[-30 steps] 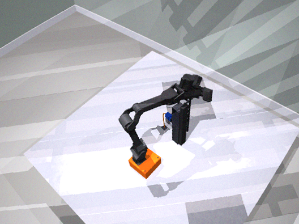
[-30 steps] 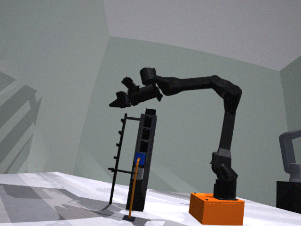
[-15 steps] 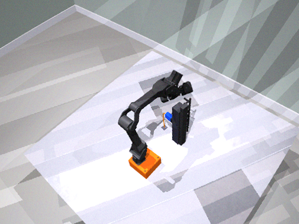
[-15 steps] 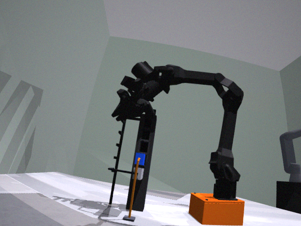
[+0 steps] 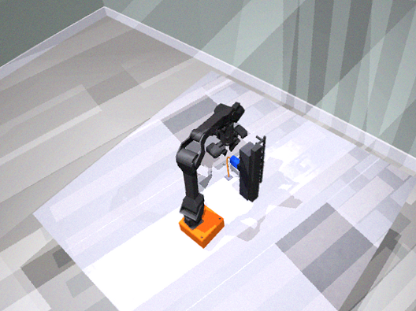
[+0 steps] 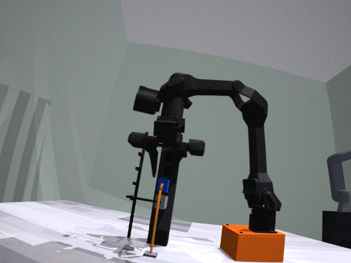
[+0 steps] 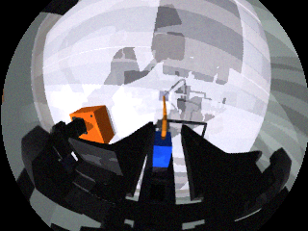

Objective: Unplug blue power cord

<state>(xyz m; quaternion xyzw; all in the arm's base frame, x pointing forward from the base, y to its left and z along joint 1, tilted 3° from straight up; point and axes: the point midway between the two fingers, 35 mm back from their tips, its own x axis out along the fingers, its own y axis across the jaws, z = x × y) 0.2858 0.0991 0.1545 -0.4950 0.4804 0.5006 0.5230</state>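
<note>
The plug is 7 cm to the right of my gripper tip.
</note>
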